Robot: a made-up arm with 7 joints.
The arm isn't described. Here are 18 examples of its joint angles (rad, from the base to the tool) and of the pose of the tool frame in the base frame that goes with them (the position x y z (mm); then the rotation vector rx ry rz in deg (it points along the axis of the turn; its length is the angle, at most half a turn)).
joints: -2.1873 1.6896 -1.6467 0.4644 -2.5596 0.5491 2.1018
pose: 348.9 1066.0 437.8 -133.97 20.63 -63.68
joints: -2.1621 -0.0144 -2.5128 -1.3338 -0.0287 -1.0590 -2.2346
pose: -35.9 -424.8 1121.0 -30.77 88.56 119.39
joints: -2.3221 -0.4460 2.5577 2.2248 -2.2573 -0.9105 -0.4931
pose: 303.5 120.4 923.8 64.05 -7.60 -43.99
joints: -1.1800 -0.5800 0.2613 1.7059 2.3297 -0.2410 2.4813
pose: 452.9 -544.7 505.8 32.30 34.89 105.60
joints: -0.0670 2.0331 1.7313 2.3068 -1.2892 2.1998 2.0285
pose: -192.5 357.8 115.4 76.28 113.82 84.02
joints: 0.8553 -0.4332 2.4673 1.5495 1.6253 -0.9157 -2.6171
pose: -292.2 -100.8 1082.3 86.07 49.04 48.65
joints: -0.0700 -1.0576 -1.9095 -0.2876 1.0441 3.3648 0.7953
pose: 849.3 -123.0 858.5 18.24 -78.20 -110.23
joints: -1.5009 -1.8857 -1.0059 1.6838 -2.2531 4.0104 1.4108
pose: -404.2 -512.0 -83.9 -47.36 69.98 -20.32
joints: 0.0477 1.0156 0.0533 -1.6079 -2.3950 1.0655 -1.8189
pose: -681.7 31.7 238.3 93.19 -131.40 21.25
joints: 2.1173 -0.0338 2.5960 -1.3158 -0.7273 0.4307 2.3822
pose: 77.9 600.2 993.8 43.40 -34.56 -139.20
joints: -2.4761 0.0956 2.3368 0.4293 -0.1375 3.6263 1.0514
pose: 206.6 71.0 1335.9 80.15 -70.56 -95.41
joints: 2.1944 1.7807 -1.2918 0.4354 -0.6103 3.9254 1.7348
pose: 758.3 -605.1 242.4 97.73 -2.54 -120.36
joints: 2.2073 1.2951 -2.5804 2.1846 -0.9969 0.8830 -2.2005
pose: 602.4 -95.6 98.7 -32.58 -142.82 -13.89
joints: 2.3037 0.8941 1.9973 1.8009 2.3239 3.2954 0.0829
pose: 151.6 -537.8 442.4 -65.72 -41.53 18.54
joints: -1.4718 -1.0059 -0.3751 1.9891 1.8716 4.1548 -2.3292
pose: -46.8 -511.0 218.6 8.62 -29.33 -148.59
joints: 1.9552 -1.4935 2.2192 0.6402 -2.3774 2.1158 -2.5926
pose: -362.7 832.6 803.1 -49.92 11.04 155.61
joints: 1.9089 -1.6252 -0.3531 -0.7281 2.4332 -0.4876 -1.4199
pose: -497.7 851.4 624.7 71.85 -54.44 30.46
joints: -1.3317 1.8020 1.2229 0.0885 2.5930 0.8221 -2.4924
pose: -158.6 1028.8 106.7 53.66 -140.53 -61.45
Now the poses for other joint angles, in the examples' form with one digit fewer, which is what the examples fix.
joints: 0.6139 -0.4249 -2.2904 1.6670 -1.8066 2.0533 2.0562
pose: 368 -433 1047 88.0 -57.8 76.0
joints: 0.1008 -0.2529 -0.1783 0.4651 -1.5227 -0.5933 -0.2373
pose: 446 -54 1422 100.9 -53.8 3.0
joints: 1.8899 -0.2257 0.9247 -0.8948 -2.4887 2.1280 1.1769
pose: 291 -77 1291 -1.2 21.3 -102.3
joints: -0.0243 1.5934 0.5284 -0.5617 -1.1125 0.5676 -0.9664
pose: -948 -198 53 -38.9 -75.0 120.0
